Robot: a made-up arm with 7 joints. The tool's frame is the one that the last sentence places.
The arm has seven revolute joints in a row. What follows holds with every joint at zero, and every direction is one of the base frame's.
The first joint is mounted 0.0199 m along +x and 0.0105 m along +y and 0.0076 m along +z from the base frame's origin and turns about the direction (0, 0.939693, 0.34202), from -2.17 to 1.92 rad.
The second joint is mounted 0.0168 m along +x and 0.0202 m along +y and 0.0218 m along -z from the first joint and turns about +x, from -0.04 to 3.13 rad.
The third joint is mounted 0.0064 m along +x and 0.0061 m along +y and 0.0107 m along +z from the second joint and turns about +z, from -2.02 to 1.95 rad.
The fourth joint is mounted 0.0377 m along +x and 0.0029 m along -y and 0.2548 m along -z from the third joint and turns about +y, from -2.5 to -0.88 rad.
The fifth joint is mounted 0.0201 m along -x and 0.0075 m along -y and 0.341 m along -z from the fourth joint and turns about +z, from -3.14 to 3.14 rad.
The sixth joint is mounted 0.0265 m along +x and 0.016 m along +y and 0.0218 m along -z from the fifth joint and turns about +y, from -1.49 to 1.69 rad.
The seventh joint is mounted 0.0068 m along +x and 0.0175 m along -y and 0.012 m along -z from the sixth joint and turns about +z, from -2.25 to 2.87 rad.
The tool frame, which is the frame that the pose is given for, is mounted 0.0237 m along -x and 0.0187 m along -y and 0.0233 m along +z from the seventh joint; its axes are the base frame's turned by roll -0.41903, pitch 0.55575 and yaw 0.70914 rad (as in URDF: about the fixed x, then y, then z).
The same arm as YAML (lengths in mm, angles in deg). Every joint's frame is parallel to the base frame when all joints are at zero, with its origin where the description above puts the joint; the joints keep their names.
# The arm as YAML. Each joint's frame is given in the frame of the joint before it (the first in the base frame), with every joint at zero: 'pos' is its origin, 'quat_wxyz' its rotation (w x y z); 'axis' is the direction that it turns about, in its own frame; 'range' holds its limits. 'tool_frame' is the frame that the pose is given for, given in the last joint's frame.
length_unit: mm
angle_unit: deg
joints:
  - joint: joint 1
    pos: [19.9, 10.5, 7.6]
    quat_wxyz: [1.0, 0.0, 0.0, 0.0]
    axis: [0.0, 0.9397, 0.342]
    range: [-124.33, 110.01]
  - joint: joint 2
    pos: [16.8, 20.2, -21.8]
    quat_wxyz: [1.0, 0.0, 0.0, 0.0]
    axis: [1.0, 0.0, 0.0]
    range: [-2.29, 179.34]
  - joint: joint 3
    pos: [6.4, 6.1, 10.7]
    quat_wxyz: [1.0, 0.0, 0.0, 0.0]
    axis: [0.0, 0.0, 1.0]
    range: [-115.74, 111.73]
  - joint: joint 4
    pos: [37.7, -2.9, -254.8]
    quat_wxyz: [1.0, 0.0, 0.0, 0.0]
    axis: [0.0, 1.0, 0.0]
    range: [-143.24, -50.42]
  - joint: joint 5
    pos: [-20.1, -7.5, -341.0]
    quat_wxyz: [1.0, 0.0, 0.0, 0.0]
    axis: [0.0, 0.0, 1.0]
    range: [-179.91, 179.91]
  - joint: joint 6
    pos: [26.5, 16.0, -21.8]
    quat_wxyz: [1.0, 0.0, 0.0, 0.0]
    axis: [0.0, 1.0, 0.0]
    range: [-85.37, 96.83]
  - joint: joint 7
    pos: [6.8, -17.5, -12.0]
    quat_wxyz: [1.0, 0.0, 0.0, 0.0]
    axis: [0.0, 0.0, 1.0]
    range: [-128.92, 164.44]
tool_frame:
  pos: [-23.7, -18.7, 23.3]
  quat_wxyz: [0.862293, -0.280721, 0.182184, 0.380072]

